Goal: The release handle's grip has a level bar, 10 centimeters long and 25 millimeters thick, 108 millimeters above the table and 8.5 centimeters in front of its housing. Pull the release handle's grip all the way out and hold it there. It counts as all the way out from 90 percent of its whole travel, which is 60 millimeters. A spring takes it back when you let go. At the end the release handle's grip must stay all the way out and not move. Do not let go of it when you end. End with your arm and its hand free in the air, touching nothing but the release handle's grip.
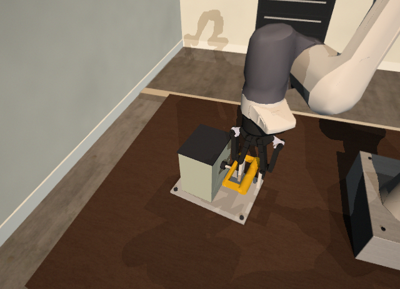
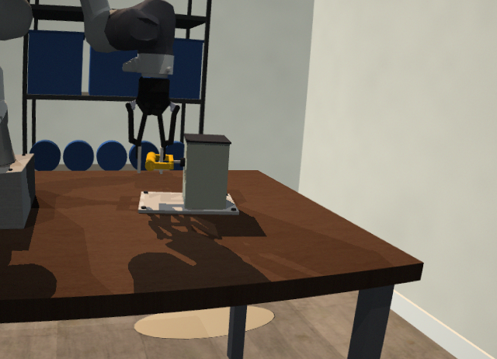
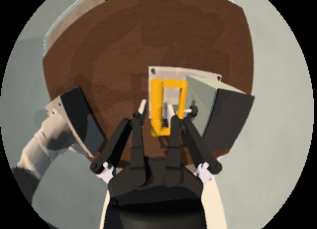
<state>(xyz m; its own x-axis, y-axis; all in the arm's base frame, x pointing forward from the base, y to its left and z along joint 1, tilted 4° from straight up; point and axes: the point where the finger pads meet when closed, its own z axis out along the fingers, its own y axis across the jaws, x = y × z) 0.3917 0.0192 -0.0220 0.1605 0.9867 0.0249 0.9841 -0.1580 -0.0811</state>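
The baseplate lies 90 mm ahead of my hand, 20 mm to the right of it and 100 mm below it.
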